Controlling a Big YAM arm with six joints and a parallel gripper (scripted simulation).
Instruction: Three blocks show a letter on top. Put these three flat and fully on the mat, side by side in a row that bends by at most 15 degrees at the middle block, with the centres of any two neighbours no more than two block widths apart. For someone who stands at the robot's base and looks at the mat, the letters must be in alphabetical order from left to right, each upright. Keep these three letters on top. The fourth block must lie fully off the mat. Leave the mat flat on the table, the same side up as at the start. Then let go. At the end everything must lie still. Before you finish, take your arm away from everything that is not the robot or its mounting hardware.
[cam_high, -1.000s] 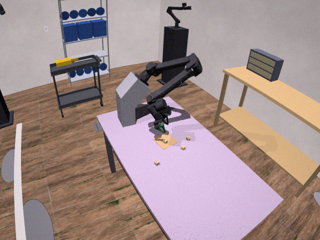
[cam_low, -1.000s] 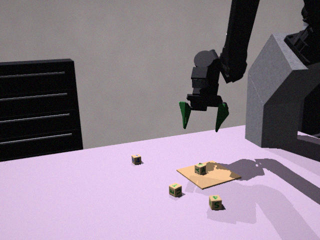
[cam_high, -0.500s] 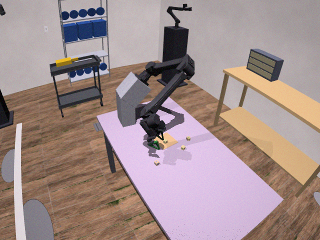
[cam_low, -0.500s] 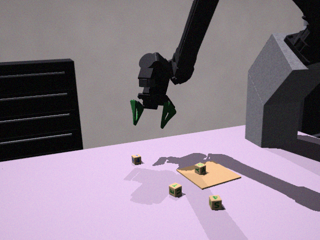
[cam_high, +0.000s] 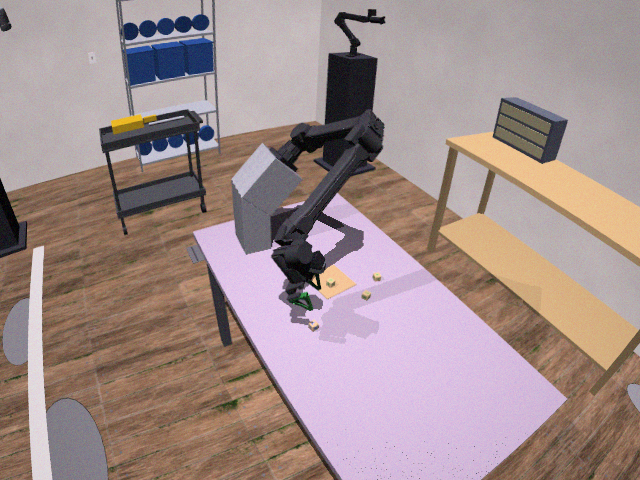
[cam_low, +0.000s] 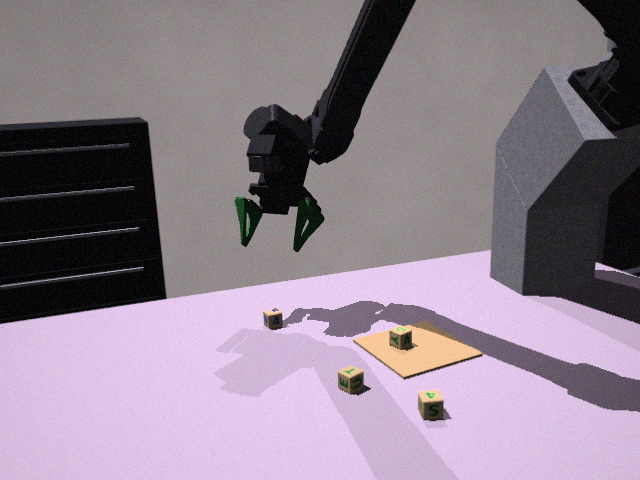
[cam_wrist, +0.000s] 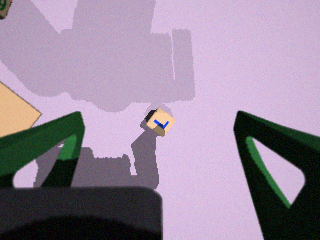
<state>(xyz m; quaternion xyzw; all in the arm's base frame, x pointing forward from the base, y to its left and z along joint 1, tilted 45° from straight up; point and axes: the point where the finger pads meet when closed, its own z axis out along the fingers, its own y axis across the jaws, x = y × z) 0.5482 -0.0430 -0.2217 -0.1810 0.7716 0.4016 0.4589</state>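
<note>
Now: the D block 140 mm behind my hand, 170 mm to the left of it and 130 mm below it. Round my hand: T block: 20 mm behind, 250 mm to the left, 130 mm below; L block: 130 mm below; tan mat: 160 mm behind, 190 mm to the left, 140 mm below.
</note>
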